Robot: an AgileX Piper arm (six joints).
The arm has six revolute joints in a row. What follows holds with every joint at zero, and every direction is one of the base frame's. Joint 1 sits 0.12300 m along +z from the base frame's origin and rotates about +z. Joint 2 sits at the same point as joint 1 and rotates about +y. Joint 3 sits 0.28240 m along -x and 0.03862 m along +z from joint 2 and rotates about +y. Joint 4 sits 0.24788 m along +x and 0.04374 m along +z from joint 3 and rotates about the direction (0.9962, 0, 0.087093). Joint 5 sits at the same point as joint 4 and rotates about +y. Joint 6 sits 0.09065 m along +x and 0.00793 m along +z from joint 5 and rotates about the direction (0.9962, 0, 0.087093). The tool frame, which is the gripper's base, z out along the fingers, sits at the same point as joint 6; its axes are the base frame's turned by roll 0.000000, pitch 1.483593 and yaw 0.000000 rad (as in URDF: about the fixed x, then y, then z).
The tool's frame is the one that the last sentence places.
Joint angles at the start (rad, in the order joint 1, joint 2, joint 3, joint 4, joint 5, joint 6):
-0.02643, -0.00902, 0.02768, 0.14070, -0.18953, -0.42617
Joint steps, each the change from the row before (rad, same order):
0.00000, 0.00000, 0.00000, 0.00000, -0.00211, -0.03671
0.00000, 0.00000, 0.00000, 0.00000, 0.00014, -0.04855
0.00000, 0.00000, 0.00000, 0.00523, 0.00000, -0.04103
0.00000, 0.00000, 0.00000, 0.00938, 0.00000, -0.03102
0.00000, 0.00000, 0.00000, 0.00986, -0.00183, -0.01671
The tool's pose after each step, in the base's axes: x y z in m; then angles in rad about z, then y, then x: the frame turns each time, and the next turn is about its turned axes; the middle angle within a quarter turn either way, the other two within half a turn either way. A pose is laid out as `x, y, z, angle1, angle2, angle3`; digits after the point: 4 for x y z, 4 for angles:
0.0538, -0.0039, 0.2214, -0.9645, 1.1642, -0.8688
0.0538, -0.0039, 0.2214, -1.0376, 1.1261, -0.9355
0.0538, -0.0039, 0.2214, -1.0852, 1.0971, -0.9774
0.0538, -0.0041, 0.2214, -1.1128, 1.0794, -1.0003
0.0537, -0.0043, 0.2215, -1.1200, 1.0732, -1.0040

